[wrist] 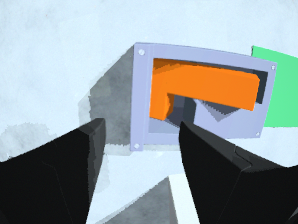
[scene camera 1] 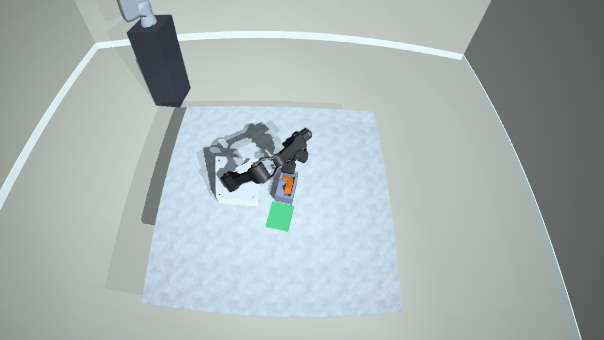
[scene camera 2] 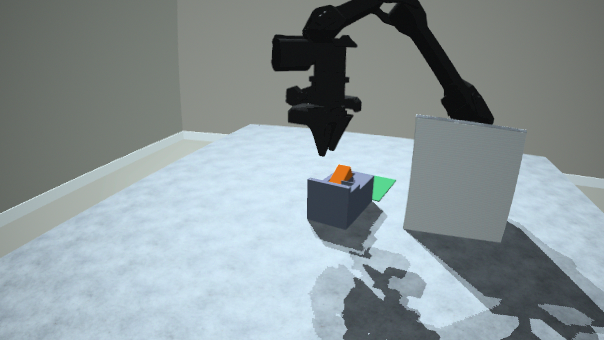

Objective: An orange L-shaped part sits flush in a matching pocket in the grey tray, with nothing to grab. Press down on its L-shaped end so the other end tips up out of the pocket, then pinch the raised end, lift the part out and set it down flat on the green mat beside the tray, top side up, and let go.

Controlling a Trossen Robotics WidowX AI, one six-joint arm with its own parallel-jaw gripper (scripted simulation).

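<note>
My own gripper is there in the pictures, and the wrist view shows it too. An orange L-shaped part is in the pictures as well.
</note>
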